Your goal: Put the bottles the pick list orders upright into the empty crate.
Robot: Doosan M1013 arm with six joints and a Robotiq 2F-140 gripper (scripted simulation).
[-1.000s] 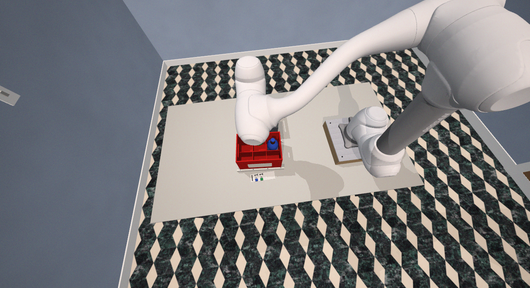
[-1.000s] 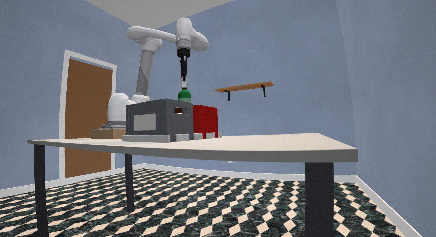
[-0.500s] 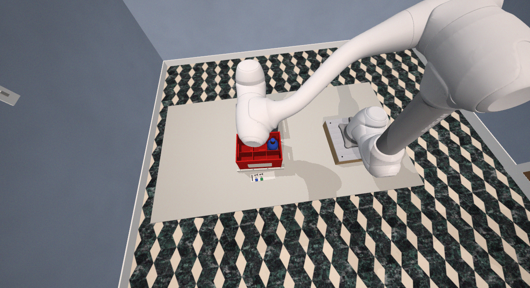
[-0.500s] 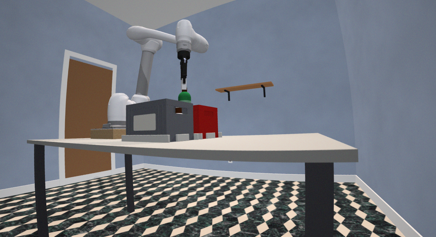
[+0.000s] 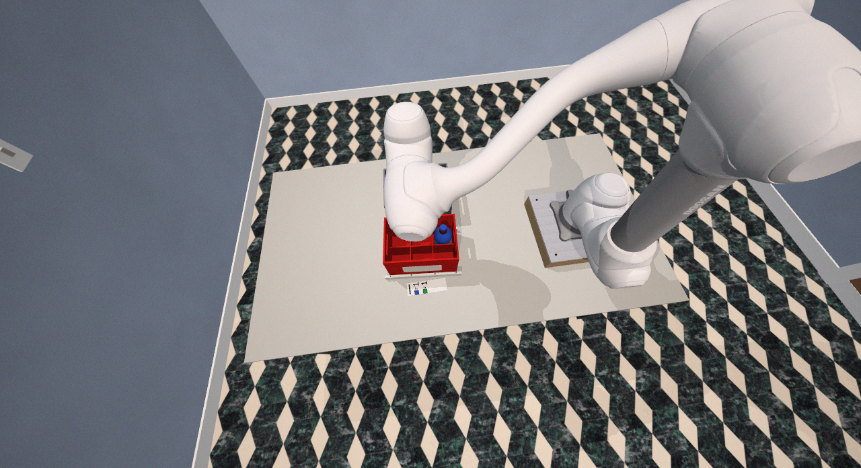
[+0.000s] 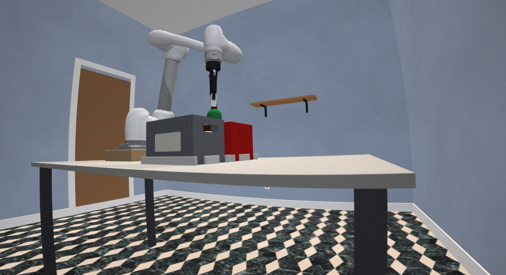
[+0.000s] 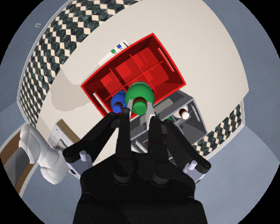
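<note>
My hand is 8 cm above the green-label bottle. The rest, counted from my hand: white-label bottle: 21 cm below, 15 cm to the right, 9 cm ahead; blue-label bottle: 21 cm below, 9 cm behind, 1 cm to the left; red crate: 21 cm below, 5 cm to the left.
</note>
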